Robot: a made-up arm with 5 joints.
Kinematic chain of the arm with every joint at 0, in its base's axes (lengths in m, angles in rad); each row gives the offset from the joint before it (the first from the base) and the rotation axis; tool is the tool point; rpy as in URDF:
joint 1: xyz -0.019 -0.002 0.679 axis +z
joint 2: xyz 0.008 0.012 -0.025 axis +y
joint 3: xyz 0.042 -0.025 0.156 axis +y
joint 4: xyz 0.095 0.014 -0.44 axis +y
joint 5: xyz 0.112 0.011 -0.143 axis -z
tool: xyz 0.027 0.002 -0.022 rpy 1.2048 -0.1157 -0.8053
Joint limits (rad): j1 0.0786..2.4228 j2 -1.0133..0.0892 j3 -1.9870..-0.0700 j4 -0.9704..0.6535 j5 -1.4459..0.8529
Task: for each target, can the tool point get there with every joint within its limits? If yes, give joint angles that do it. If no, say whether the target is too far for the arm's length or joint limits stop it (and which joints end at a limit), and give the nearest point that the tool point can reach.
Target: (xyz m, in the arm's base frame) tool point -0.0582 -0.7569 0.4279
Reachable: no: joint limits stop it (at a limit: joint 1, joint 2, joint 3, joint 4, joint 5) | nearest point 0.1312 0.0028 0.1530 | short by 0.830 m
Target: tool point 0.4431 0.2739 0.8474
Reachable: yes | joints 0.4682 -0.7361 -0.4469 -0.4337 -1.1754
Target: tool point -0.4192 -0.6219 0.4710
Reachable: no: joint limits stop it (at a limit: joint 1, joint 2, joint 3, joint 4, joint 5) | nearest point -0.1472 0.0583 0.1642 | short by 0.794 m
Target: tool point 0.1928 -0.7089 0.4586
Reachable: no: joint limits stop it (at a limit: joint 1, joint 2, joint 3, joint 4, joint 5) | nearest point 0.3413 0.0193 0.3749 | short by 0.748 m
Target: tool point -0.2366 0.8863 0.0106
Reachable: no: too far | nearest point -0.1499 0.5326 0.3509 | short by 0.498 m
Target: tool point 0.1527 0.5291 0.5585
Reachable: yes | joints 1.2059 -0.6880 -0.2946 0.4649 -0.6106
